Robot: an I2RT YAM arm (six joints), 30 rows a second.
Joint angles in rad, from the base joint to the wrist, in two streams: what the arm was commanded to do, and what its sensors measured. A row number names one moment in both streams.
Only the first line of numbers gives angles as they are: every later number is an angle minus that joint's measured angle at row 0.
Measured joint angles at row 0:
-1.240, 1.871, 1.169, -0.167, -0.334, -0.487
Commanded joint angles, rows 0 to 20:
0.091, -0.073, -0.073, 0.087, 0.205, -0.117
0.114, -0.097, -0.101, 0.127, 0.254, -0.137
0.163, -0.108, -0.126, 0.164, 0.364, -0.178
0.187, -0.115, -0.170, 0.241, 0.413, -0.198
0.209, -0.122, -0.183, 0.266, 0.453, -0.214
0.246, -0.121, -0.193, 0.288, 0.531, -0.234
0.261, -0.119, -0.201, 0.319, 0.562, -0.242
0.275, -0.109, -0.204, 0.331, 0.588, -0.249
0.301, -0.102, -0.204, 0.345, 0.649, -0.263
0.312, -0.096, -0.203, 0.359, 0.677, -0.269
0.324, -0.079, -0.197, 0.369, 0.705, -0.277
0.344, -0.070, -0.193, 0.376, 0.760, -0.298
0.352, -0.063, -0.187, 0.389, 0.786, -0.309
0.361, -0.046, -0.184, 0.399, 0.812, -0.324
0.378, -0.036, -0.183, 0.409, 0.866, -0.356
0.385, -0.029, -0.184, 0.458, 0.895, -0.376
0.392, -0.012, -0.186, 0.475, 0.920, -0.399
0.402, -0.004, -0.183, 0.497, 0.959, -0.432
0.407, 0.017, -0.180, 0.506, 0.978, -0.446
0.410, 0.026, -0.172, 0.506, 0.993, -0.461
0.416, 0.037, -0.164, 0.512, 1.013, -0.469
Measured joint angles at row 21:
0.400, 0.011, -0.200, 0.411, 0.858, -0.386
